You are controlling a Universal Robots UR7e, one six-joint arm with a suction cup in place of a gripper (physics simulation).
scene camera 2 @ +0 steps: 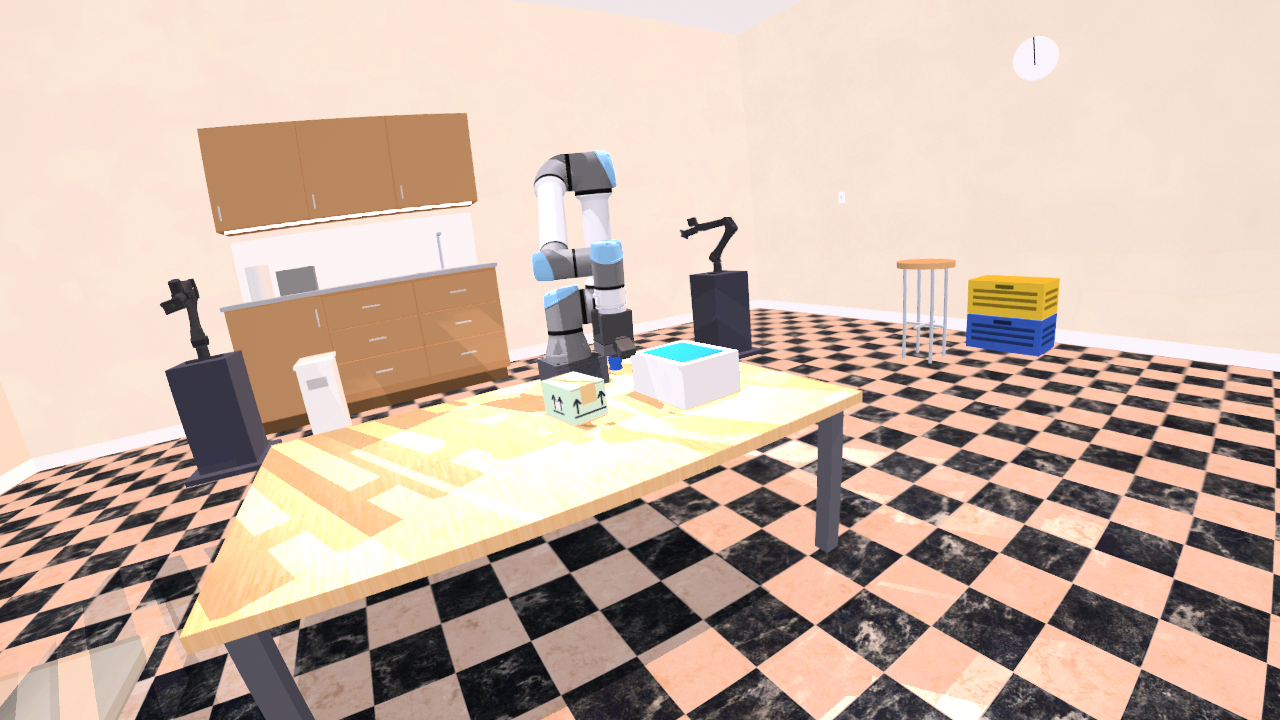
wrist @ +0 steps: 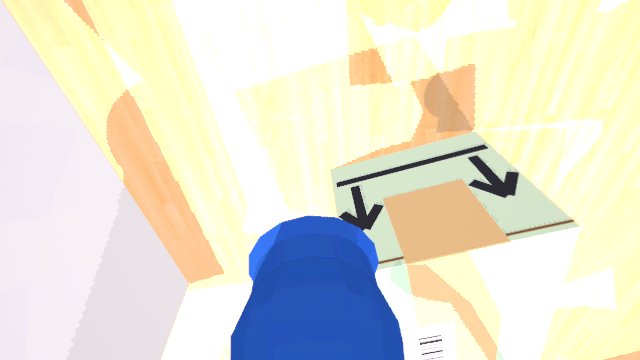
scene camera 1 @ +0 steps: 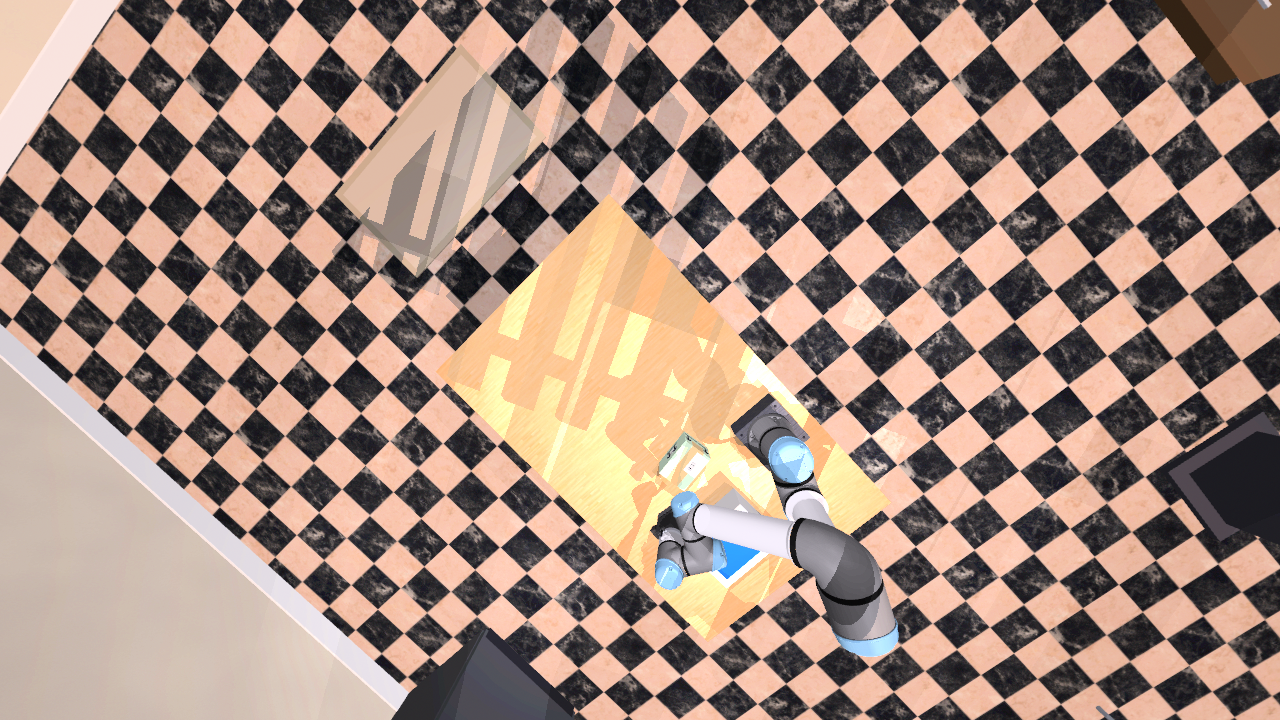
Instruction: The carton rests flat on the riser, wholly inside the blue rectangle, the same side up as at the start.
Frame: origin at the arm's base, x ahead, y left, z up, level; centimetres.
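Seen in the pictures: hand, tool point: point(scene camera 2: 615, 368) point(wrist: 313, 268); arm's base, link origin: point(scene camera 2: 568, 357) point(scene camera 1: 769, 435).
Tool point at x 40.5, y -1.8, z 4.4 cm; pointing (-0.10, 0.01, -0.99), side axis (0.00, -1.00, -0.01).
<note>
Offsets run from my tool point to a thing's top centre. Level surfaces: height alone.
The pale green carton @(dx -11.8, dy -8.1, dz -3.8 cm) point(scene camera 1: 684, 461) point(scene camera 2: 575, 400) point(wrist: 535, 205) stands upright on the table beside the riser, with its side arrows pointing up in scene camera 2. The white riser @(dx -6.1, dy +24.2, dz -1.6 cm) point(scene camera 1: 735, 498) point(scene camera 2: 660, 380) point(wrist: 40, 150) bears the blue rectangle @(dx -6.1, dy +24.2, dz -1.6 cm) point(scene camera 1: 738, 559) point(scene camera 2: 684, 351) on its top, partly hidden by the arm in scene camera 1. My blue suction cup point(scene camera 2: 615, 363) point(wrist: 314, 240) holds nothing. It shows between the carton and the riser in scene camera 2, and overlaps the carton's near left part in the wrist view. The arm hides the cup in scene camera 1.
The wooden table @(dz -13.6 cm) point(scene camera 1: 528, 358) point(scene camera 2: 402, 501) carries the arm's base point(scene camera 1: 760, 429) point(scene camera 2: 568, 365), close to the carton and riser. Two dark pedestals point(scene camera 2: 214, 411) point(scene camera 2: 720, 313) with small black arms stand behind the table. A stool point(scene camera 2: 926, 264) and stacked crates point(scene camera 2: 1011, 313) stand farther right.
</note>
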